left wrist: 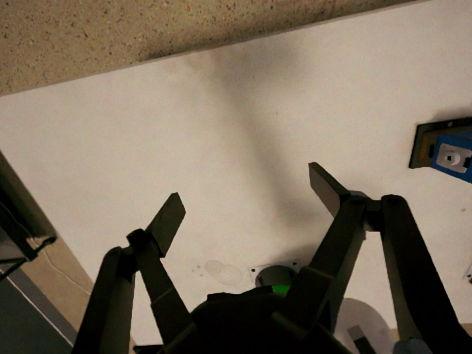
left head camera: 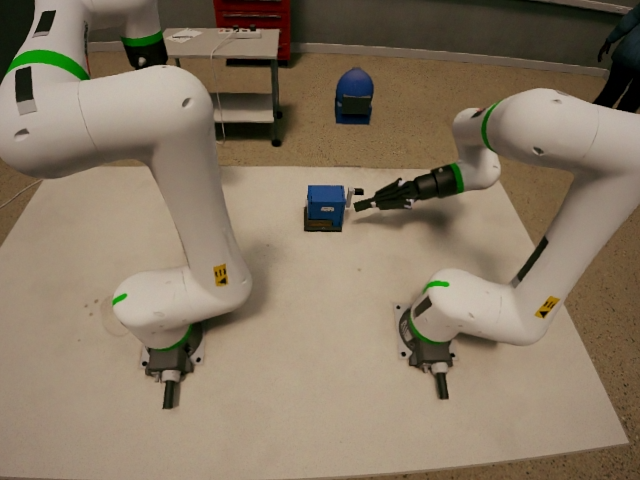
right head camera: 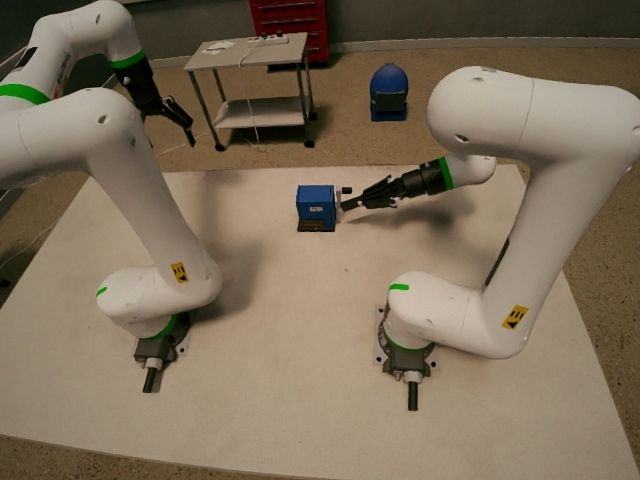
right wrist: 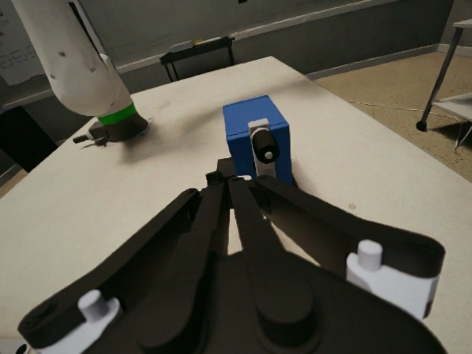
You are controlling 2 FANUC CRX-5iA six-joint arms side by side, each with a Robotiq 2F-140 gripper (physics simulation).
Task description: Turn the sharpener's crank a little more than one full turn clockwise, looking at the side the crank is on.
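Frame: origin at the left arm's base, x ahead, y left, z up, level; centimetres.
Where they show: left gripper, between the fingertips: (left wrist: 243, 189) (right head camera: 171, 146) (right wrist: 248, 0); right gripper, between the fingertips: (left head camera: 354, 207) (right head camera: 342, 207) (right wrist: 227, 170); left arm's base, origin of its link: (left wrist: 277, 280) (left head camera: 174, 336) (right head camera: 165, 328) (right wrist: 129, 131); right arm's base, origin of its link: (left head camera: 424, 330) (right head camera: 406, 336).
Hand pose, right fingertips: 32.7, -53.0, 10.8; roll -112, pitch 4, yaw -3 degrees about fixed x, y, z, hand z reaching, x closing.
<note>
Each offset is from my right fingertips to the top centre of the thing, as dx, dy, dz. "*": to the spot under its first point. Level surfaces: height alone.
The blue sharpener (left head camera: 325, 198) (right head camera: 315, 198) (left wrist: 459, 172) (right wrist: 237, 150) stands upright on the white table @(dz -10.8) (left head camera: 289, 335) (right head camera: 279, 351). Its crank @(+4.3, +0.9, +4.0) (left head camera: 349, 197) (right head camera: 339, 197) (right wrist: 258, 126) is on the picture-right side in the head views, pointing up, with the black handle @(* +3.4, -1.4, +3.6) (left head camera: 358, 191) (right head camera: 346, 190) (right wrist: 265, 145) at the top. My right gripper (left head camera: 362, 205) (right head camera: 349, 204) (right wrist: 227, 170) is shut and empty; its tips are below the handle, close beside the crank's lower part. Contact cannot be told. My left gripper (right head camera: 171, 139) (left wrist: 243, 189) is open and empty, high up and far from the sharpener.
A grey cart (left head camera: 196, 49) (right head camera: 281, 51) and a red cabinet (left head camera: 253, 7) (right head camera: 289, 15) stand behind the table. A blue rounded object (left head camera: 355, 82) (right head camera: 388, 81) is on the floor there. A person (left head camera: 622, 49) shows at the upper right edge of the left head view.
</note>
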